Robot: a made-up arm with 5 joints.
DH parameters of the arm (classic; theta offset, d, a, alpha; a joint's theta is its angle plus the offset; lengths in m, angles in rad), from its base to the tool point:
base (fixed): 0.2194 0 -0.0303 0
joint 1: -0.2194 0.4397 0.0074 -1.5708
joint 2: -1.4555 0 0.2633 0
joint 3: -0.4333 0 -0.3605 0
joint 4: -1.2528 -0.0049 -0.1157 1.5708
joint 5: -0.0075 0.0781 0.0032 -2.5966
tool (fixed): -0.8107 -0.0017 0 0
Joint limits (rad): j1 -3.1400..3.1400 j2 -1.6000..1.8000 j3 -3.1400..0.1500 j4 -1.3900..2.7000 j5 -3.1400..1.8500
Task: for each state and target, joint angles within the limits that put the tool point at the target. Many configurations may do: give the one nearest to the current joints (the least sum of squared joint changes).
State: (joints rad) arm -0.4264 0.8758 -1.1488 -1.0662 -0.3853
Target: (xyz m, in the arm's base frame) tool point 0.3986 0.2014 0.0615
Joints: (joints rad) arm 0.4668 1.4967 -1.3681 -0.6453 -0.3815
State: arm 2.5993 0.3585 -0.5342 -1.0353 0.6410
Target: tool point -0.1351 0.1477 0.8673
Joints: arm 2.1906 -0.5232 -0.9173 -1.2800 0.6365
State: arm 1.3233 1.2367 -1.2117 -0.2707 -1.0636
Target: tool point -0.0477 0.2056 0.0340
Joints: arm 1.6942 1.2719 -0.5866 -0.2948 -1.0563
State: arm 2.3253 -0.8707 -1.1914 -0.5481 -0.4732
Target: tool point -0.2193 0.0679 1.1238
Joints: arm 2.8027 -0.2232 -1.9365 -0.0053 -0.4836
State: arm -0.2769 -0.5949 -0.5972 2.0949 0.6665
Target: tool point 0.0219 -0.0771 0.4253
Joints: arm -0.8977 -0.7016 -0.1395 2.6614 0.6438
